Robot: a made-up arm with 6 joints.
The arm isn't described. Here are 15 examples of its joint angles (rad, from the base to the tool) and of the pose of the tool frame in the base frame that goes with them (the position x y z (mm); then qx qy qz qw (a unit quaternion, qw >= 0)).
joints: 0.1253 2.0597 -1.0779 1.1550 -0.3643 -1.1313
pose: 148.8 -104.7 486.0 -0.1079 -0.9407 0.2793 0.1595
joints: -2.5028 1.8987 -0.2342 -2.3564 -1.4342 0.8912
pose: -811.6 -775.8 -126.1 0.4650 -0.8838 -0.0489 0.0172
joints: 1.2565 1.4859 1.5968 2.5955 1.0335 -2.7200
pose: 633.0 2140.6 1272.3 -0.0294 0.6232 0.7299 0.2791
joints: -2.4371 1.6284 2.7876 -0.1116 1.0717 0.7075
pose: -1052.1 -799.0 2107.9 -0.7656 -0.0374 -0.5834 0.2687
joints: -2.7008 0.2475 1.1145 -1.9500 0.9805 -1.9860
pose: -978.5 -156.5 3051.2 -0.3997 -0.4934 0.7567 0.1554
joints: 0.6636 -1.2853 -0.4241 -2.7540 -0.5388 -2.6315
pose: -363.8 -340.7 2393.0 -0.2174 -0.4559 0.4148 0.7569
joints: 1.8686 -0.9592 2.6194 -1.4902 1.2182 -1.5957
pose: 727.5 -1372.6 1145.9 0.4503 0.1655 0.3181 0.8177
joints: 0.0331 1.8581 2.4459 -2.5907 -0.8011 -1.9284
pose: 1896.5 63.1 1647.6 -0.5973 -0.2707 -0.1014 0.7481
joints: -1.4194 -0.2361 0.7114 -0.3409 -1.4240 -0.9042
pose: 122.6 -378.8 2865.3 0.6833 -0.2954 -0.1346 0.6540
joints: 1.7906 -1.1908 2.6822 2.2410 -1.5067 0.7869
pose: 500.0 -1225.0 725.2 0.8313 0.2635 0.2651 0.4114
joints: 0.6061 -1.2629 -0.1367 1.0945 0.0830 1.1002
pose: -542.3 -394.5 2494.4 -0.5717 -0.2336 -0.1239 0.7767
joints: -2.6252 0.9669 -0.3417 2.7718 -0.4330 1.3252
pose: -1449.4 -751.9 837.4 -0.0769 0.9245 0.3706 0.0453
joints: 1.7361 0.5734 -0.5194 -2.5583 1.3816 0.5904
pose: -2.7 1127.4 1285.0 0.3323 0.3555 -0.0308 0.8731
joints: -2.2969 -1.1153 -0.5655 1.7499 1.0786 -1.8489
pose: 221.7 -47.3 2160.9 0.1514 0.0671 -0.2798 0.9457
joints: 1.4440 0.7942 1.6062 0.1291 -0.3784 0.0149
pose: 247.6 1607.1 2742.9 0.1038 0.0423 0.8710 0.4783
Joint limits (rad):
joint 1: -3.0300..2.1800
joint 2: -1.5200..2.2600
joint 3: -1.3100..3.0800
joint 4: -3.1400..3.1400
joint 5: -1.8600..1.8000
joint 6: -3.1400..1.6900
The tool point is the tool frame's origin. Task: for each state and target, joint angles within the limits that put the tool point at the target. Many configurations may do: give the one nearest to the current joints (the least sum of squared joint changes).
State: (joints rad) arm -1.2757 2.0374 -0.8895 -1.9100 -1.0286 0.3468
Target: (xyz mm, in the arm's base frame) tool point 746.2 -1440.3 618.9
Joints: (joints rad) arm -1.1884 1.2560 -0.2231 -2.0328 -1.1314 0.3277
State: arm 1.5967 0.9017 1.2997 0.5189 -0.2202 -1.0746
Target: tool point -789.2 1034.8 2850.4
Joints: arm 2.1800 0.9725 2.1431 0.6241 0.3755 -1.1580
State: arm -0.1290 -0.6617 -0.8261 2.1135 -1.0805 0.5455
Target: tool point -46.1 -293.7 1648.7
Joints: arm -0.4501 -0.9924 -1.3100 1.7154 -1.2283 0.5010
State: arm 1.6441 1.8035 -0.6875 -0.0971 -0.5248 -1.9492
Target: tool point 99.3 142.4 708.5
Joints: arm 1.1634 2.0577 -1.2196 0.2913 -0.6545 -1.9304
